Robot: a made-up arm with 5 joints. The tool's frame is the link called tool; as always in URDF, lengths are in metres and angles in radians. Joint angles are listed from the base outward.
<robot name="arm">
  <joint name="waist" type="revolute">
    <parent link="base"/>
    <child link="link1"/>
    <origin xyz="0 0 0.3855" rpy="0 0 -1.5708"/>
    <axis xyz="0 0 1"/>
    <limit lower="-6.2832" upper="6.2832"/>
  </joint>
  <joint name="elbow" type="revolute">
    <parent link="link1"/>
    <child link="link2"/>
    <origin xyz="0 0 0" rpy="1.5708 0 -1.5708"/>
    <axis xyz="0 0 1"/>
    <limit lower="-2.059" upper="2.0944"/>
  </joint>
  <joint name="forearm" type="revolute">
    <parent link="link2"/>
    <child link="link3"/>
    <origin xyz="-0.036 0.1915 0" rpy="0 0 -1.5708"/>
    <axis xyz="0 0 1"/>
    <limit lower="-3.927" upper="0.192"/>
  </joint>
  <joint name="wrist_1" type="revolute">
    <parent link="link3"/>
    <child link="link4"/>
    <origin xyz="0.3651 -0.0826 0" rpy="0 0 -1.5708"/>
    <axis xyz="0 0 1"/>
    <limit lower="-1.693" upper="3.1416"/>
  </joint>
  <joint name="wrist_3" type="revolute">
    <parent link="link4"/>
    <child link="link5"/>
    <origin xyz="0.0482 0.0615 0" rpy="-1.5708 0 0"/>
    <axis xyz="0 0 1"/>
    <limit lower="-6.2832" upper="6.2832"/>
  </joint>
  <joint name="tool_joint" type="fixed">
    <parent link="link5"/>
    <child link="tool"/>
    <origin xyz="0 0 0" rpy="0 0 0"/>
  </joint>
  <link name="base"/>
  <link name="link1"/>
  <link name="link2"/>
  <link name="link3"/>
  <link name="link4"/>
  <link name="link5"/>
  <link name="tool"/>
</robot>
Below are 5 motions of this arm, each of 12 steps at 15 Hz.
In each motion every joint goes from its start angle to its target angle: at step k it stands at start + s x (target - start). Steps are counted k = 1, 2, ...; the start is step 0. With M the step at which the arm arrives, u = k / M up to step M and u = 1 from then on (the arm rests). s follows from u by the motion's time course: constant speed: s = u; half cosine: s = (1 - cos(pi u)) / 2; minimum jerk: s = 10 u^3 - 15 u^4 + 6 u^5.
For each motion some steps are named. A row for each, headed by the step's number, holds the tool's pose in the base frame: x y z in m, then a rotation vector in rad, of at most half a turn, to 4 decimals.
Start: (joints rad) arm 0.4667 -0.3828 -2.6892 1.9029 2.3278
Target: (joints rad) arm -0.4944 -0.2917 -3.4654 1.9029 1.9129
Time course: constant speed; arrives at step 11
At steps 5, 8, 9, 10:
5: -0.1322 -0.0039 0.9552 -0.8459 1.4909 -0.7319
8: -0.1905 0.0451 0.9303 -0.6719 1.4213 -1.0807
9: -0.2047 0.0678 0.9193 -0.6181 1.3961 -1.2029
10: -0.2157 0.0930 0.9068 -0.5662 1.3698 -1.3276

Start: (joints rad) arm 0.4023 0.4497 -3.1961 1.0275 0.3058
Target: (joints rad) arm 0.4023 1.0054 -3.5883 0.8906 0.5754
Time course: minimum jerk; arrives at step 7
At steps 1, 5, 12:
1: 0.2182 0.0929 0.9660 -1.7629 -0.0796 -1.9171
5: 0.3172 0.1350 0.8837 -1.7183 0.1154 -1.7417
12: 0.3310 0.1408 0.8664 -1.7093 0.1483 -1.7110

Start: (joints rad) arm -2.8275 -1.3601 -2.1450 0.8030 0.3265
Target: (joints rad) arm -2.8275 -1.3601 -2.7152 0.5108 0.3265
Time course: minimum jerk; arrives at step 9
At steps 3, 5, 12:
3: 0.4312 0.1401 0.8175 -0.0016 -0.2629 0.6370
5: 0.5067 0.1646 0.7419 0.0005 0.0822 0.6402
12: 0.5626 0.1828 0.6478 0.0027 0.4301 0.6309

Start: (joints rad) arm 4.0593 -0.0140 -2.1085 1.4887 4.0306
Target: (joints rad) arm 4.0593 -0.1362 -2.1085 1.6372 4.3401
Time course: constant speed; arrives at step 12
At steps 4, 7, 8, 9, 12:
4: -0.2171 -0.2838 0.8294 2.5877 -0.0964 -0.4833
7: -0.2083 -0.2723 0.8373 2.5794 -0.1962 -0.4510
8: -0.2053 -0.2684 0.8399 2.5759 -0.2294 -0.4402
9: -0.2023 -0.2645 0.8423 2.5720 -0.2625 -0.4294
12: -0.1933 -0.2526 0.8495 2.5584 -0.3616 -0.3973

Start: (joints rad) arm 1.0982 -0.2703 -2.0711 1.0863 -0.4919
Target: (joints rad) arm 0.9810 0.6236 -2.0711 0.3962 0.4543
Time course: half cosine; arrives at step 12
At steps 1, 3, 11, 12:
1: 0.1230 0.2395 0.9168 -1.6195 -1.6215 -1.5773
3: 0.1537 0.2884 0.8889 -1.7193 -1.4994 -1.4984
11: 0.3261 0.4894 0.5764 -2.1786 -0.6086 -0.9986
12: 0.3286 0.4910 0.5683 -2.1844 -0.5889 -0.9887

